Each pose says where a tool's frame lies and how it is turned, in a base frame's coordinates. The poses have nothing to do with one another.
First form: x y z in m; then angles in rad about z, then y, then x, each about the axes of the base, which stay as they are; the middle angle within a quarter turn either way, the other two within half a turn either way.
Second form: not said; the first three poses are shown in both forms.
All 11 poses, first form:
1: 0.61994 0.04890 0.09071 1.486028 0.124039 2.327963
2: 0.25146 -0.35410 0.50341 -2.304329 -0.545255 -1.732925
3: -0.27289 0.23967 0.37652 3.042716 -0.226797 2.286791
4: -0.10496 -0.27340 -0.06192 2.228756 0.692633 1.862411
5: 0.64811 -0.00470 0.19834 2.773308 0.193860 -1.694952
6: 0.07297 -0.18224 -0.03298 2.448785 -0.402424 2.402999
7: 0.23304 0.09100 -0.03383 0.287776 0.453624 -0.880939
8: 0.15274 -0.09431 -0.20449 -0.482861 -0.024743 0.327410
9: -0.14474 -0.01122 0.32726 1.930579 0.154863 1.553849
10: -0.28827 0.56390 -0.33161 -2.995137 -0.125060 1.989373
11: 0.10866 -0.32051 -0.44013 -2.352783 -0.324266 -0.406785
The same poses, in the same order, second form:
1: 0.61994 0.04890 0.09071 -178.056 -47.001 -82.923
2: 0.25146 -0.35410 0.50341 102.985 -52.103 -158.736
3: -0.27289 0.23967 0.37652 -130.982 -12.788 173.877
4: -0.10496 -0.27340 -0.06192 -106.840 -40.209 -128.039
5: 0.64811 -0.00470 0.19834 97.547 22.303 171.687
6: 0.07297 -0.18224 -0.03298 -153.915 -40.755 -159.169
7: 0.23304 0.09100 -0.03383 -49.102 29.101 -9.452
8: 0.15274 -0.09431 -0.20449 17.348 7.387 -26.772
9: -0.14474 -0.01122 0.32726 -87.258 -69.514 -173.695
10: -0.28827 0.56390 -0.33161 -113.872 4.771 170.057
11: 0.10866 -0.32051 -0.44013 29.195 -4.274 -132.054
